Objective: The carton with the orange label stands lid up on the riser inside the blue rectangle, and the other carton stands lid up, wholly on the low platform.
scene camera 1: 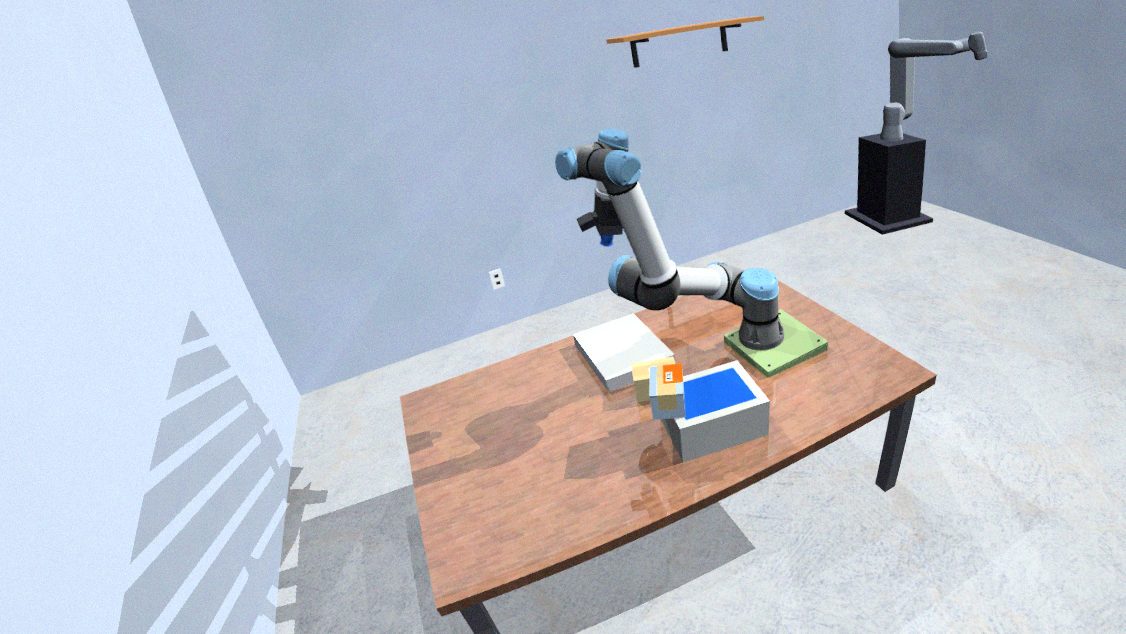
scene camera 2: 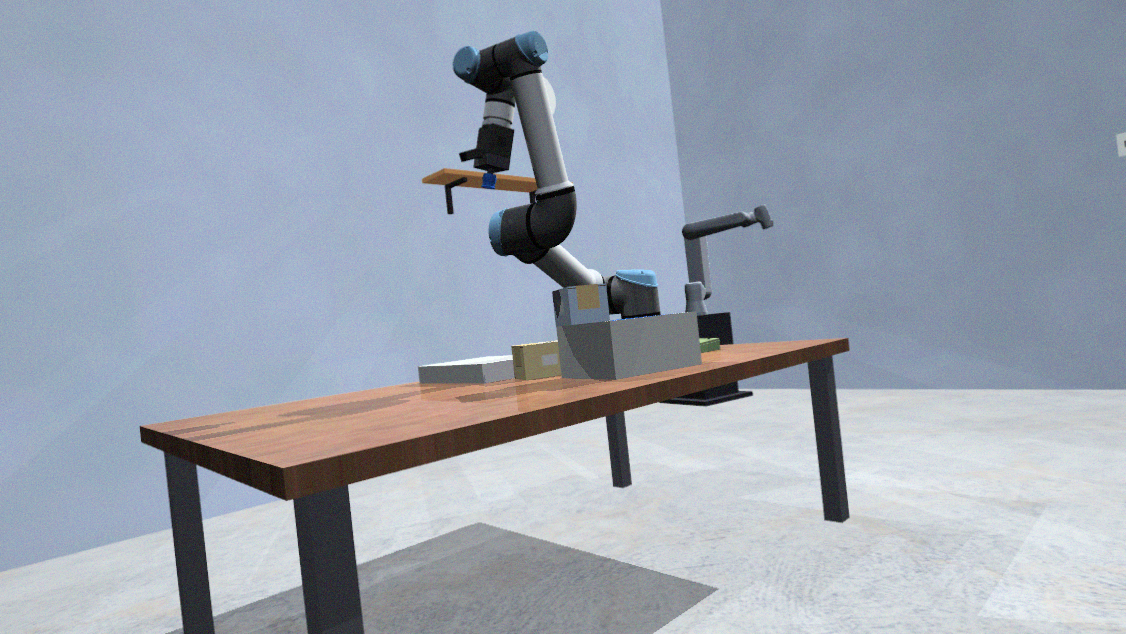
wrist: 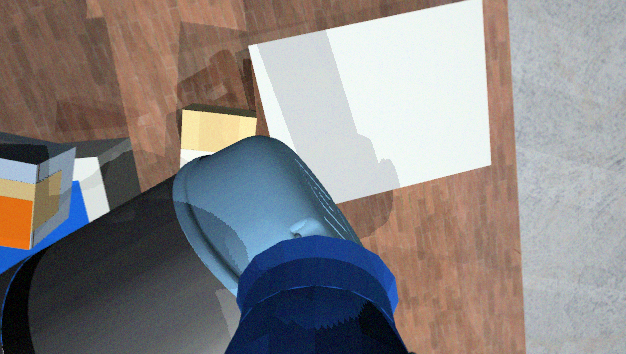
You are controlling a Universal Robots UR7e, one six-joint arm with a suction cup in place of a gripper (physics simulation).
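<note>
The carton with the orange label [scene camera 1: 667, 401] [scene camera 2: 581, 305] [wrist: 17, 220] is pale blue with tan tape. It stands upright, label on top, at the left end of the grey riser [scene camera 1: 724, 433] [scene camera 2: 654, 346], across its rim beside the blue rectangle [scene camera 1: 720, 392] [wrist: 76, 202]; its exact overlap is unclear. The other carton [scene camera 1: 642, 385] [scene camera 2: 535, 359] [wrist: 217, 131] is yellow with a white label and sits on the table between riser and low white platform [scene camera 1: 622, 346] [scene camera 2: 464, 371] [wrist: 425, 100]. My blue suction cup [scene camera 1: 605, 240] [scene camera 2: 489, 181] [wrist: 317, 285] is open, holding nothing, high above the table.
The arm's base stands on a green plate [scene camera 1: 803, 346] at the table's right end. The arm's elbow hangs near the platform and hides part of the yellow carton in the wrist view. A wall shelf [scene camera 1: 685, 30] and a second grey arm [scene camera 1: 902, 78] are in the background.
</note>
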